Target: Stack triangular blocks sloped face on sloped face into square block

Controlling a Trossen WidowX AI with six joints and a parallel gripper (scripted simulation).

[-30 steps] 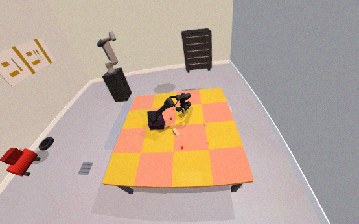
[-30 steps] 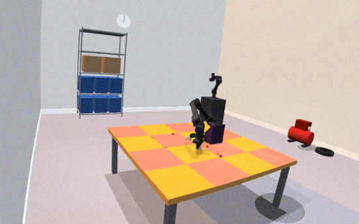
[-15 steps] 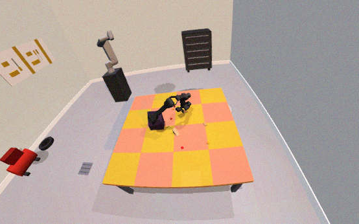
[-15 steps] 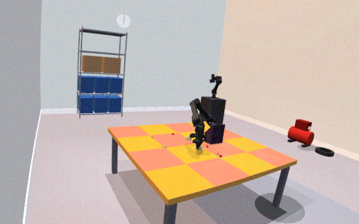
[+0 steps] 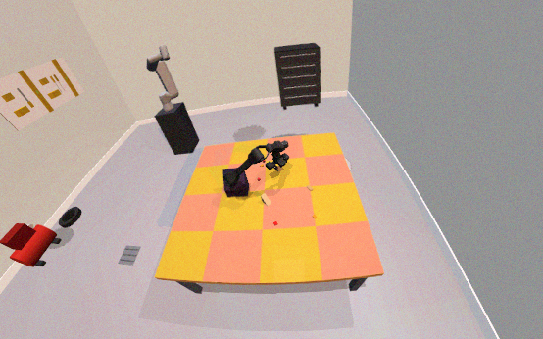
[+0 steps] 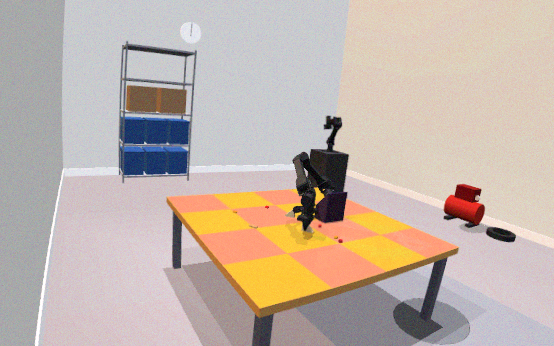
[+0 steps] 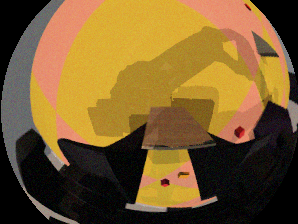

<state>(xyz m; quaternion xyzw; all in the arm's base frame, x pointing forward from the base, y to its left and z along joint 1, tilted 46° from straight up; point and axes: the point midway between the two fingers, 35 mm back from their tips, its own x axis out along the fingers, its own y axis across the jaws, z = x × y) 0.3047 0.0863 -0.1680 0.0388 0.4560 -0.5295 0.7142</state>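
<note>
Now: the triangular block 1 cm above my gripper tip.
</note>
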